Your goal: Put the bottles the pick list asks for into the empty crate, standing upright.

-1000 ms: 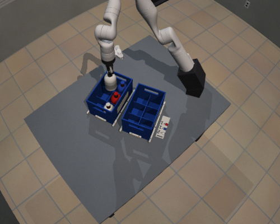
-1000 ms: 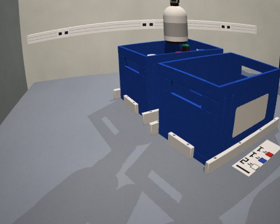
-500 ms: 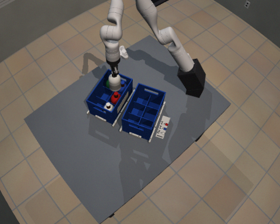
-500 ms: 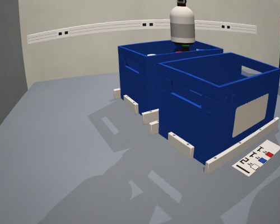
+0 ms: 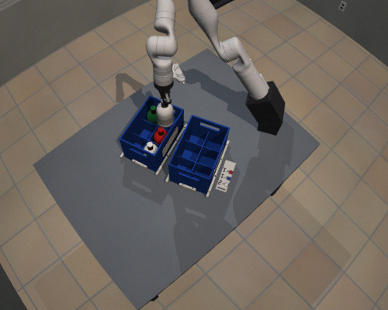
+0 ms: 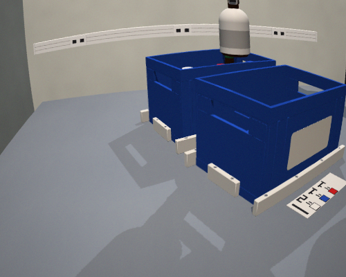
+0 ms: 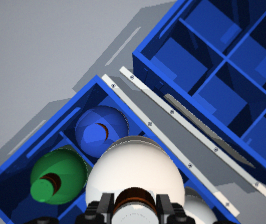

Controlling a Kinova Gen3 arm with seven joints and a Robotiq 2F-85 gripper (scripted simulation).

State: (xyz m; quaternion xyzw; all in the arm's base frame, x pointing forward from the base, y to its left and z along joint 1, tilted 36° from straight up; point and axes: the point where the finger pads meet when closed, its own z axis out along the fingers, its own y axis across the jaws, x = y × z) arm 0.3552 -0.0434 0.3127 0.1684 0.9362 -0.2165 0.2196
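Right now my hand is 70 mm above the white bottle. From my hand the other things lie so: green-label bottle: 250 mm below, 110 mm to the right, 20 mm behind; red-label bottle: 250 mm below, 40 mm ahead; blue-label bottle: 250 mm below, 50 mm behind, 30 mm to the right.
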